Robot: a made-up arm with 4 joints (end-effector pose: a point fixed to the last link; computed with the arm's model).
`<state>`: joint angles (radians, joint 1 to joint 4).
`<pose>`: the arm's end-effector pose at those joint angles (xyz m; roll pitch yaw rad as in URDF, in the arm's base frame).
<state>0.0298 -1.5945 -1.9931 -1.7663</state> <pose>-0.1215 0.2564 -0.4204 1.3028 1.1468 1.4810</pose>
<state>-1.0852 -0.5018 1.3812 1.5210</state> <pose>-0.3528 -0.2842 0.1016 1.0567 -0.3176 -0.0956</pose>
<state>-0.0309 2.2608 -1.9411 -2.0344</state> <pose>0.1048 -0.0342 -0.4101 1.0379 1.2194 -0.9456</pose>
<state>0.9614 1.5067 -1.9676 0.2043</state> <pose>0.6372 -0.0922 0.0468 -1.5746 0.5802 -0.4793</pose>
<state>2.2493 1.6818 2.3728 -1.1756</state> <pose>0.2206 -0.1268 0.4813 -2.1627 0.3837 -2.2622</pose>
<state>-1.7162 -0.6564 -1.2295 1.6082</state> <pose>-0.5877 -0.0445 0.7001 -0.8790 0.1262 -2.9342</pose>
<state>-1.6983 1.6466 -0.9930 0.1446</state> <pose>-0.6037 0.1010 -0.0405 1.7220 -0.1481 2.5585</pose>
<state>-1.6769 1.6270 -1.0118 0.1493</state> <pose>-0.6012 0.0917 -0.0541 1.7290 -0.1197 2.5791</pose>
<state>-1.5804 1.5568 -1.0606 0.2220</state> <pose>-0.5860 0.0541 -0.1180 1.8097 -0.0015 2.6315</pose>
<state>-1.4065 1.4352 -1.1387 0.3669</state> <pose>-0.5413 -0.0166 -0.2202 1.9915 0.2058 2.7039</pose>
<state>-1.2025 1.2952 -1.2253 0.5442</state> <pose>-0.4696 -0.1022 -0.3112 2.2445 0.4387 2.7734</pose>
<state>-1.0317 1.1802 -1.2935 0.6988</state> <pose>-0.4036 -0.1720 -0.3616 2.4851 0.6227 2.8247</pose>
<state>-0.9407 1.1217 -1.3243 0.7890</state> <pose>-0.3692 -0.2067 -0.3801 2.6234 0.7168 2.8457</pose>
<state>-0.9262 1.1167 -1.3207 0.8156</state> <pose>-0.3639 -0.2113 -0.3840 2.6463 0.7328 2.8377</pose>
